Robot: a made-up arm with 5 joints. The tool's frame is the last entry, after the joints. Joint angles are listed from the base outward. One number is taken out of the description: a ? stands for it. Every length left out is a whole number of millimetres.
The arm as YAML. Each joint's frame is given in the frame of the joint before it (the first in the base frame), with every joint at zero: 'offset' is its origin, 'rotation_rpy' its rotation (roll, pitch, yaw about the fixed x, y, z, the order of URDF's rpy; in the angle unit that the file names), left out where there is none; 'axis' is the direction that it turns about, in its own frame. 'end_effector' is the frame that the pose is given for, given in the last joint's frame.
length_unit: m
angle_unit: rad
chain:
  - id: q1
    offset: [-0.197, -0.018, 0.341]
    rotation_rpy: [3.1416, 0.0, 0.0]
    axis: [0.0, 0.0, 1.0]
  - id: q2
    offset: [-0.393, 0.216, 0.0]
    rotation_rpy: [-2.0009, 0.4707, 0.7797]
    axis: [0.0, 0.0, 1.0]
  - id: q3
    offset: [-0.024, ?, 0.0]
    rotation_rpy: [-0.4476, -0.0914, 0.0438]
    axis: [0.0, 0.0, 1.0]
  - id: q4
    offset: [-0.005, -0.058, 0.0]
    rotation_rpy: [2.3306, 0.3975, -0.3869]
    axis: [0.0, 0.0, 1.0]
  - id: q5
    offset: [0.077, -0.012, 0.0]
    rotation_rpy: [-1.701, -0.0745, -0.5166]
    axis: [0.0, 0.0, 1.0]
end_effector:
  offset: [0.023, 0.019, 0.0]
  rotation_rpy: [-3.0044, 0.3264, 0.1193]
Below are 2 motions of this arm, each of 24 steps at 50 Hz.
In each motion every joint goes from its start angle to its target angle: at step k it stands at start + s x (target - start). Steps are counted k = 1, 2, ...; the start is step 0. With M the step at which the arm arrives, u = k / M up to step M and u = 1 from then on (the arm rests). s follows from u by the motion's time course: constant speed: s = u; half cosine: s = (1 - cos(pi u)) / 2; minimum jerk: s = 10 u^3 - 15 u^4 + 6 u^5.
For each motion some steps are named. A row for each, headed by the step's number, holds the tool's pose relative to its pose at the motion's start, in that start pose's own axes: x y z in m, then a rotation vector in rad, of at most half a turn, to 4 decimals.
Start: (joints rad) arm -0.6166 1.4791 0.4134 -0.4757 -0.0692
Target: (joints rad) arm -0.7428 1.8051 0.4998 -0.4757 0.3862
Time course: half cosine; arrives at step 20
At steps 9, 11, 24:
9: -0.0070 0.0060 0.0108 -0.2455 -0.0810 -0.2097
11: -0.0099 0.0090 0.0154 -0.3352 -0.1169 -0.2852
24: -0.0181 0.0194 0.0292 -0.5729 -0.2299 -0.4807

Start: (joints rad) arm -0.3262 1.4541 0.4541 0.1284 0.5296
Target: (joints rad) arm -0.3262 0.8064 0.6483 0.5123 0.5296
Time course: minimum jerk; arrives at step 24
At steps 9, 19, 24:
9: -0.0106 0.0074 -0.0063 0.0451 0.1421 0.0964
19: -0.0417 0.0229 -0.0131 0.1409 0.4592 0.3590
24: -0.0450 0.0242 -0.0131 0.1493 0.4881 0.3869

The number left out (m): 0.02
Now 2 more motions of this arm.
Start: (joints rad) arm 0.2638 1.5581 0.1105 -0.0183 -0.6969
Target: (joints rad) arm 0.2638 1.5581 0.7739 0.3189 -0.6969
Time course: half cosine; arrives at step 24
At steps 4, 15, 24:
4: -0.0010 -0.0043 -0.0004 -0.0301 0.0142 -0.0103
15: -0.0126 -0.0455 0.0057 -0.3034 0.1304 -0.1388
24: -0.0200 -0.0651 0.0153 -0.4330 0.1739 -0.2225

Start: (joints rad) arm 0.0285 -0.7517 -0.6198 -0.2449 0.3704
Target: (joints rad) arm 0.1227 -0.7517 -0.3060 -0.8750 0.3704
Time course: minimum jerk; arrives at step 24
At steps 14, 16, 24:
14: 0.0030 0.0103 0.0452 0.0459 -0.5202 -0.0671
16: 0.0006 0.0126 0.0558 0.0541 -0.6293 -0.0738
24: -0.0051 0.0165 0.0721 0.0661 -0.7966 -0.0788

